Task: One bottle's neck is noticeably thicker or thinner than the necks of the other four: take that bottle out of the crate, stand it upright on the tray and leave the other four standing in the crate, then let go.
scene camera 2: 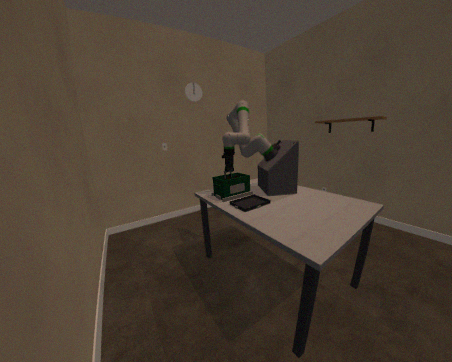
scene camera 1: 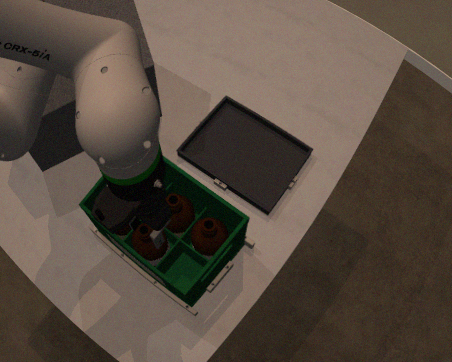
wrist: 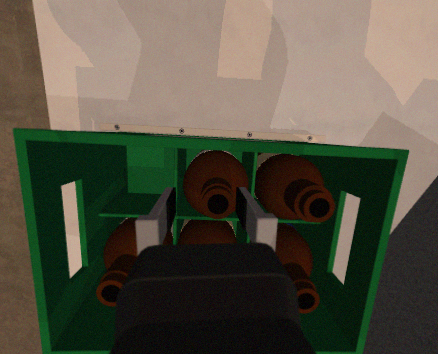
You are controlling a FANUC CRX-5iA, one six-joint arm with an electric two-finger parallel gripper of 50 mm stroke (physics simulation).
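Places are measured from the arm's base along level axes (x ahead, y left, z up), in centimetres.
Pixels of known places: gripper, fingertip midpoint: (scene camera 2: 227, 177) (scene camera 1: 147, 234) (wrist: 206, 199); arm's base, origin of the base link: (scene camera 2: 272, 156).
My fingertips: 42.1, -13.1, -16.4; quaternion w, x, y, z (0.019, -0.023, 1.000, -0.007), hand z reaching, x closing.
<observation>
Ahead of a thing's pixels: the offset from my fingertips to its top centre, as dx, dy, dz. "spot": to the spot under its first point.
A green crate @(-0.9, +4.3, +2.1) (scene camera 1: 235, 250) (scene camera 2: 220, 187) (wrist: 75, 137) holds five brown bottles. In the wrist view they are upper middle (wrist: 215, 172), upper right (wrist: 285, 175), lower left (wrist: 120, 240), lower middle (wrist: 207, 232) and lower right (wrist: 297, 250); the upper left compartment is empty. My gripper (scene camera 1: 147, 227) (scene camera 2: 228, 175) (wrist: 206, 199) is open, pointing down at the crate. In the wrist view the upper middle bottle's neck shows between the fingers, ungripped. The gripper body hides the lower middle neck; I cannot tell which neck differs. The black tray @(spot: +0.2, +30.8, -14.9) (scene camera 1: 245, 155) (scene camera 2: 250, 202) is empty.
A pale rail @(-0.8, -5.6, -12.4) (scene camera 1: 145, 272) (wrist: 215, 133) with screws runs along one long side of the crate. Small stops sit at the crate's and tray's edges. A grey pedestal (scene camera 2: 280, 175) carries the arm. The table edge (scene camera 1: 345, 180) lies beyond the tray.
</observation>
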